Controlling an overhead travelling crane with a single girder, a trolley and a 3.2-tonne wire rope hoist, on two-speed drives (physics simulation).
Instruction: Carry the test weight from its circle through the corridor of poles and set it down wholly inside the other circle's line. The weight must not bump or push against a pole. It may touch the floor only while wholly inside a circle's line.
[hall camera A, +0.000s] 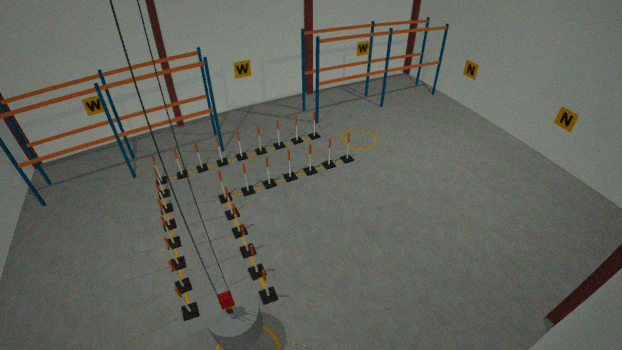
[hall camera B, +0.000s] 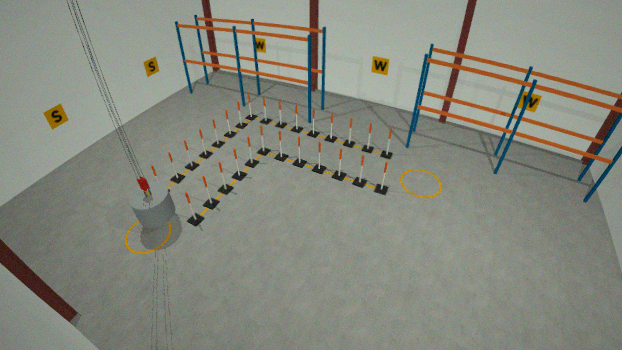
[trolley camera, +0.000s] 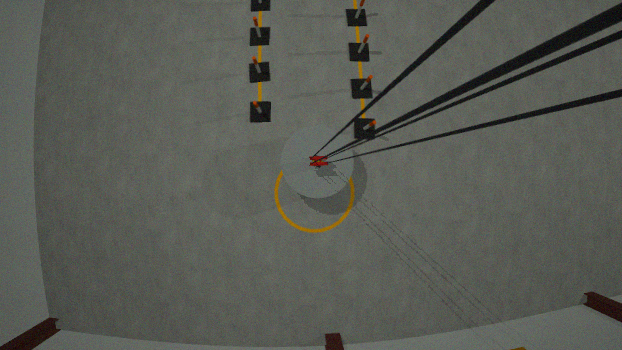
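Note:
The test weight (hall camera A: 235, 324) (hall camera B: 156, 212) (trolley camera: 300, 172), a grey cylinder, hangs upright above the floor under the red hook block (hall camera A: 229, 310) (hall camera B: 147, 195) (trolley camera: 318, 161). Its shadow lies apart below it. In the trolley camera it covers the upper part of its yellow circle (hall camera B: 125, 239) (trolley camera: 314, 231) and reaches past the line towards the corridor mouth. It shows apart from the left end pole (trolley camera: 260, 112) (hall camera A: 190, 311) and the right end pole (trolley camera: 364, 128) (hall camera A: 268, 295) (hall camera B: 195, 219). The other circle (hall camera A: 341, 138) (hall camera B: 401, 180) lies beyond the corridor's far end.
The corridor runs from the weight between two rows of orange and white poles on black bases, then bends right in hall camera A. The inner corner pole (hall camera A: 225, 198) (hall camera B: 264, 151) stands at the bend. Blue and orange racks (hall camera A: 122, 132) (hall camera B: 309, 80) stand along the W wall.

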